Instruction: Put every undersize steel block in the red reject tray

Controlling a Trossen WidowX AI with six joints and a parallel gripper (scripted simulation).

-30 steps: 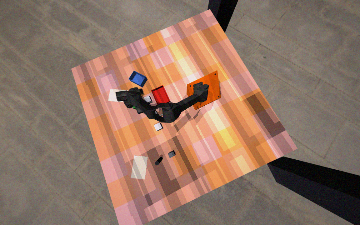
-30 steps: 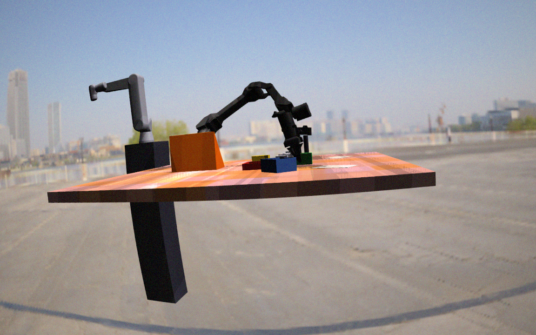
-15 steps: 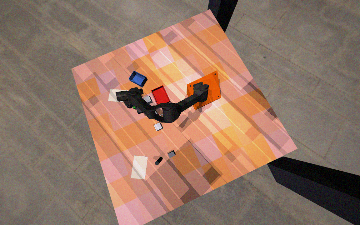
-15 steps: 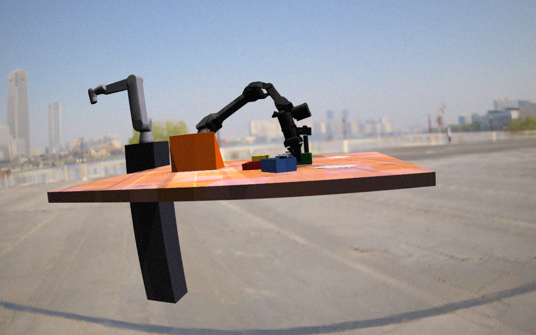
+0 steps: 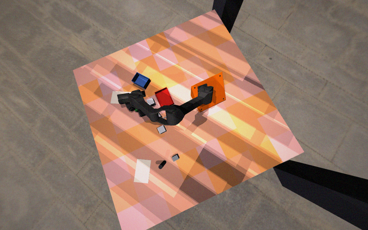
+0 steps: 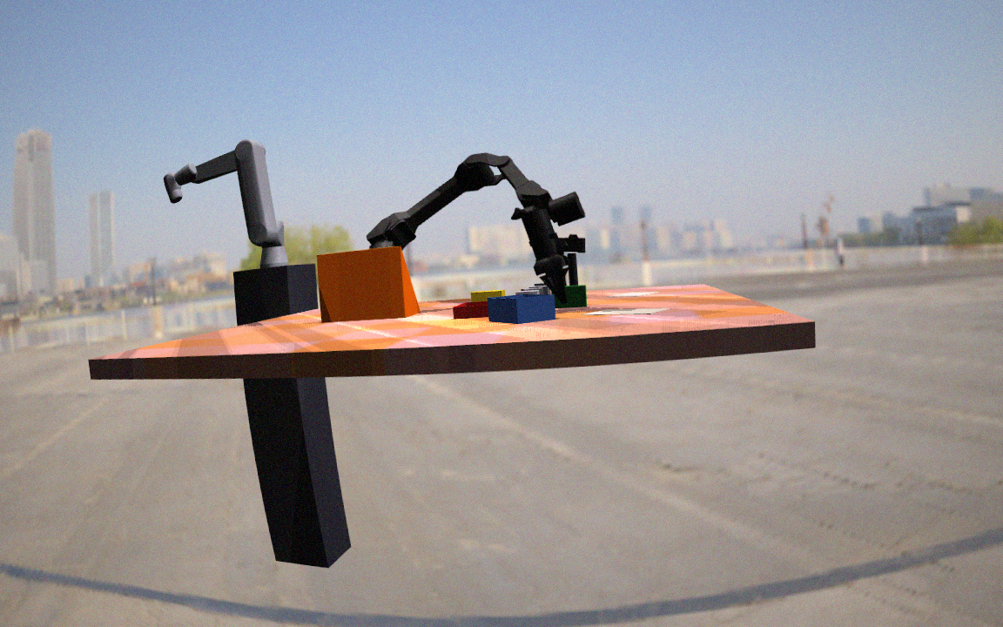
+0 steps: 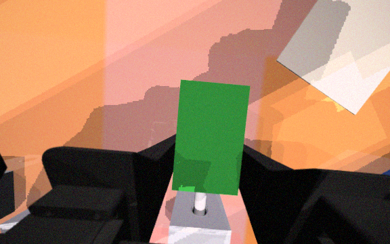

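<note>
The yellow gauge lies 17 cm behind my gripper tip, 14 cm to the left of it and 1 cm above it. The rest, counted from my gripper tip: green GO gauge (2 cm behind, 1 cm above); then red reject tray (18 cm behind, 1 cm below); then blue bin (20 cm to the right, 6 cm behind).
</note>
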